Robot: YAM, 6 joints.
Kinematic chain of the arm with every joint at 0, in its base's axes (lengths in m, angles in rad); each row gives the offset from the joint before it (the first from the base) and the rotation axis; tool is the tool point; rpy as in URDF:
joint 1: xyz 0 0 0.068 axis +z
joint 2: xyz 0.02 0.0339 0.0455 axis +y
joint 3: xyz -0.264 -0.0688 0 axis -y
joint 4: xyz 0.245 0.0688 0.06 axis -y
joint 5: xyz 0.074 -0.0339 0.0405 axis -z
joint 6: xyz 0.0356 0 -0.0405 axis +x
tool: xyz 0 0 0 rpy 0 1.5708 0
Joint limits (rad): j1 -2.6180..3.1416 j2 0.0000..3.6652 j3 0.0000..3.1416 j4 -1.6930..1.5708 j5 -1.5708..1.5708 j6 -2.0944..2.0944
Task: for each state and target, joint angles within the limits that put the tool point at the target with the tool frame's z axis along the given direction. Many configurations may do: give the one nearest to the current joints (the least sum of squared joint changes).
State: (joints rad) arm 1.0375 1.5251 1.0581 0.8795 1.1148 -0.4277
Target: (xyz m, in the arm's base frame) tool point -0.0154 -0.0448 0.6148 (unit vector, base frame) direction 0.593 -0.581 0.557
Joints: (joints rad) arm 0.5836 0.7594 1.6583 0.3680 0.9472 -0.4277
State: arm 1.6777 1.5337 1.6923 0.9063 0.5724 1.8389
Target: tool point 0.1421 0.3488 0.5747 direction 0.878 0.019 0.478
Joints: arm 1.2626 1.9334 2.2521 0.7152 0.9808 1.8389
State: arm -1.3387 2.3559 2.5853 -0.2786 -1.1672 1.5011
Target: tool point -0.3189 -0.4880 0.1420 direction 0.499 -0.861 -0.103
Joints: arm -2.2053 2.6622 2.1365 0.2722 -1.1478 1.5011
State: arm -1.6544 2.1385 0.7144 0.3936 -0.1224 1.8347
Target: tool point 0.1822 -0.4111 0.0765 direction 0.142 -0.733 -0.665
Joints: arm -1.1396 2.2385 1.2555 0.2409 0.1784 1.8347
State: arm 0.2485 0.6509 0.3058 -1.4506 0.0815 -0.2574
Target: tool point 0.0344 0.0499 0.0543 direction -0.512 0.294 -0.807
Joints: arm 0.6430 1.3209 0.0589 -0.5903 -0.5732 -0.2574
